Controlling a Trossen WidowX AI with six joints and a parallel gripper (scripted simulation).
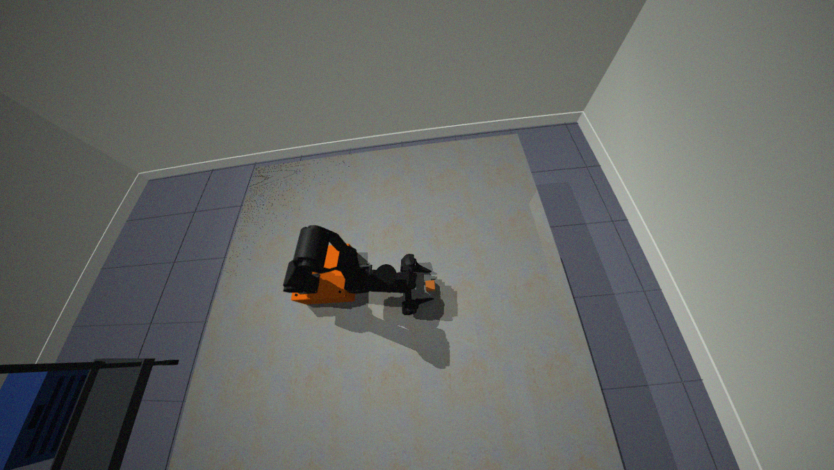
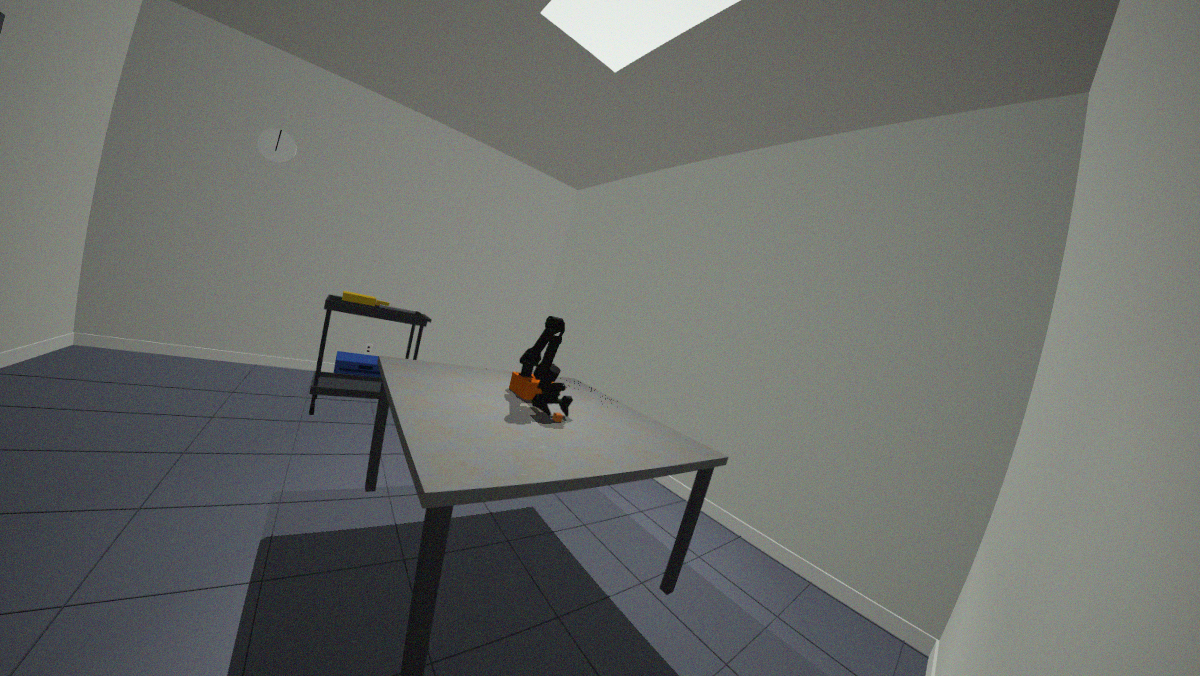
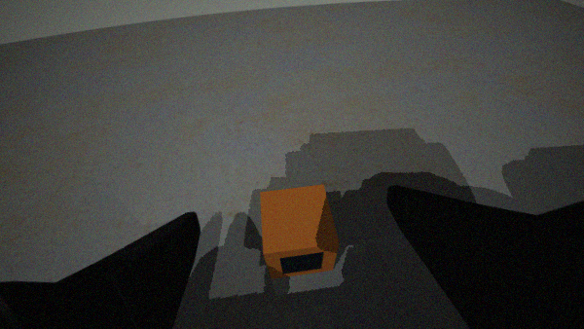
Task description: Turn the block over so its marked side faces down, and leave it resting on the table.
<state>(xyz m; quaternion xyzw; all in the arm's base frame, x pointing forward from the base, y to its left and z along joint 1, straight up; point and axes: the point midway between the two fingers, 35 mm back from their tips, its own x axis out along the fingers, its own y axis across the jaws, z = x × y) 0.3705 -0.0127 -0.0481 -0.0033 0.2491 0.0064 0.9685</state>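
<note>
My gripper tip is 1 cm past the orange block and 1 cm above it.
</note>
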